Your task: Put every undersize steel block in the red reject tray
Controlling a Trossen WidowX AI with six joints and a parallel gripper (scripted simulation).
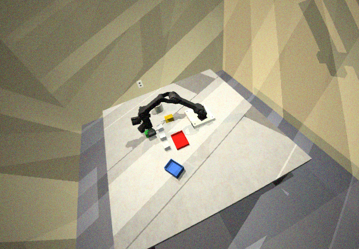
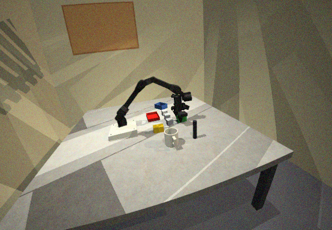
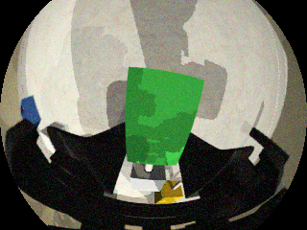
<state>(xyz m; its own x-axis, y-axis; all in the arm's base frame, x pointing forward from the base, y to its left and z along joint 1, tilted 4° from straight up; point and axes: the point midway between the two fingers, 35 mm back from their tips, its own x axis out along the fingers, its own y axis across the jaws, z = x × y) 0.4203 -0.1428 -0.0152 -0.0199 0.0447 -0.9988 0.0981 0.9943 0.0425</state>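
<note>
Now: the steel block 60 mm behind my gripper tip, 100 mm to the left of it and 10 mm above it. Round my gripper tip: black cylinder 30 mm behind, 240 mm to the right, 50 mm above; green GO gauge 10 mm behind, 20 mm above; yellow block 170 mm behind, 50 mm to the right, 10 mm above.
</note>
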